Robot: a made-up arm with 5 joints.
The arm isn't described. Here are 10 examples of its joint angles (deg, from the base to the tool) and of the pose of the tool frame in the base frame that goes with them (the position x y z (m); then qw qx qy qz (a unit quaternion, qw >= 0)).
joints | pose
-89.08 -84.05 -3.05 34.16 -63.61 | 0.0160 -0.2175 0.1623 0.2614 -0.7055 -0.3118 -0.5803
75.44 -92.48 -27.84 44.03 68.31 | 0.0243 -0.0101 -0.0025 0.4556 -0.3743 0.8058 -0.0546
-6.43 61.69 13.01 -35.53 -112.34 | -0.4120 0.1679 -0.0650 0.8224 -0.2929 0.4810 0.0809
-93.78 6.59 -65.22 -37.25 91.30 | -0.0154 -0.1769 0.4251 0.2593 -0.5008 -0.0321 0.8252
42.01 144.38 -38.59 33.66 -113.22 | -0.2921 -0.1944 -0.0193 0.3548 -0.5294 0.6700 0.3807
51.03 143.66 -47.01 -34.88 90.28 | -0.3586 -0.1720 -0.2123 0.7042 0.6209 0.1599 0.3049
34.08 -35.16 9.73 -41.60 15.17 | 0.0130 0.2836 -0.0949 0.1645 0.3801 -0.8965 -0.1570
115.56 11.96 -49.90 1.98 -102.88 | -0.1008 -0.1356 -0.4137 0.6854 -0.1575 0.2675 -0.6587
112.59 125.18 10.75 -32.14 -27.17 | -0.3223 -0.2432 0.0925 0.6504 0.7553 0.0737 0.0328
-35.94 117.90 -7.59 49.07 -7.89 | -0.2554 -0.0610 0.0470 0.2199 -0.8592 -0.1664 0.4311
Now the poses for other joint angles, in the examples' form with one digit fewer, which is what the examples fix.
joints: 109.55 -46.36 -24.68 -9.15 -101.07
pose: 0.131 -0.101 -0.296 0.589 0.180 0.183 -0.767
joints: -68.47 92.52 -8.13 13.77 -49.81
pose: -0.388 -0.026 0.086 0.736 -0.404 0.082 0.537
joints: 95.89 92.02 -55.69 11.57 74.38
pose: -0.360 -0.076 -0.204 0.727 0.645 -0.200 -0.125
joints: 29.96 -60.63 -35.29 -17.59 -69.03
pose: 0.177 0.148 -0.026 0.253 0.520 0.725 -0.373
